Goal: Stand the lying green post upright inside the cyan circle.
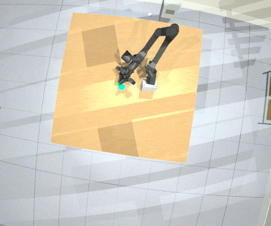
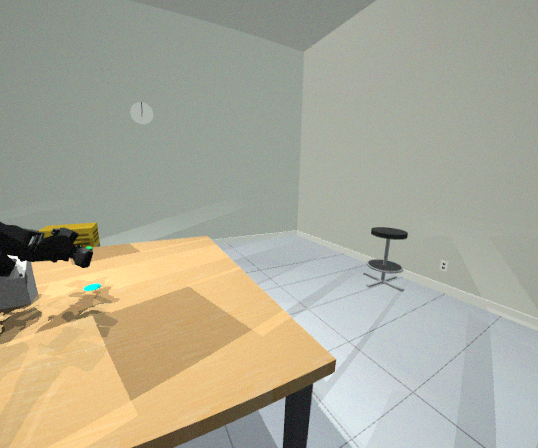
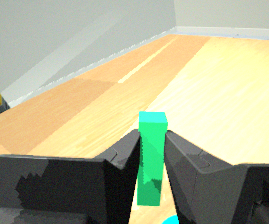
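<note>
Now: gripper tip 140 mm above the cyan circle and 20 mm to the left of it. From my gripper tip the other things lie so: green post (20 mm below, 10 mm behind).
</note>
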